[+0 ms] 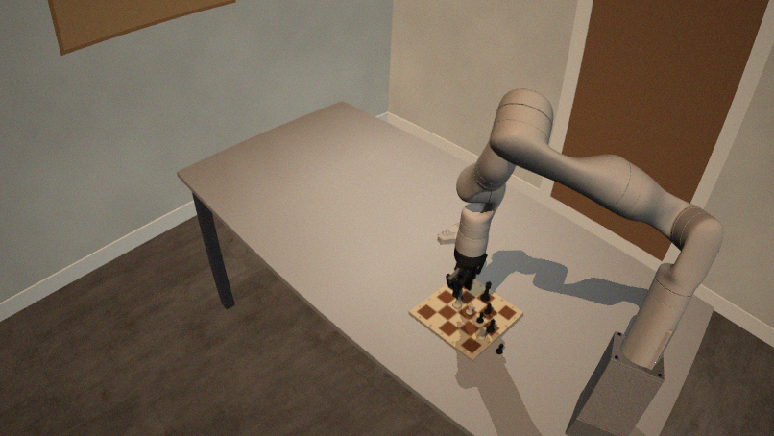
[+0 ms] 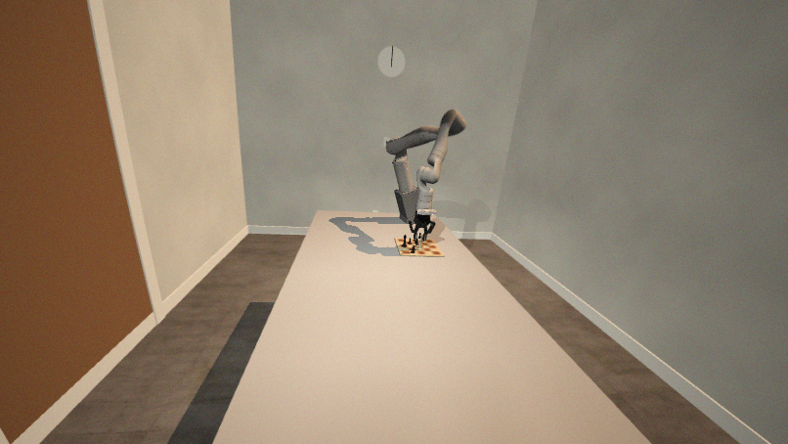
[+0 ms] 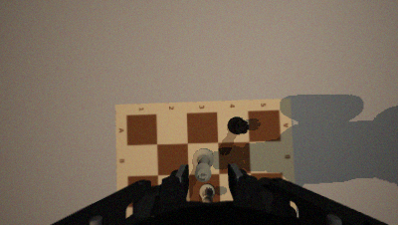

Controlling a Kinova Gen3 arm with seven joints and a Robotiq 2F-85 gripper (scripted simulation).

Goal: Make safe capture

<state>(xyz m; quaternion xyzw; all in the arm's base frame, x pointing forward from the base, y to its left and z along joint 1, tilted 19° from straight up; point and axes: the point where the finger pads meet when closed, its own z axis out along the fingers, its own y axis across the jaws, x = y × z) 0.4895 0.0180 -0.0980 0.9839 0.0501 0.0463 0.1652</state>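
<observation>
Right now my hand is 3 cm above the white piece. Also, from my hand: small chessboard: 4 cm behind, 7 cm below; white pawn: 4 cm behind, 5 cm below; tall black piece: 3 cm behind, 7 cm to the right, 3 cm below.
</observation>
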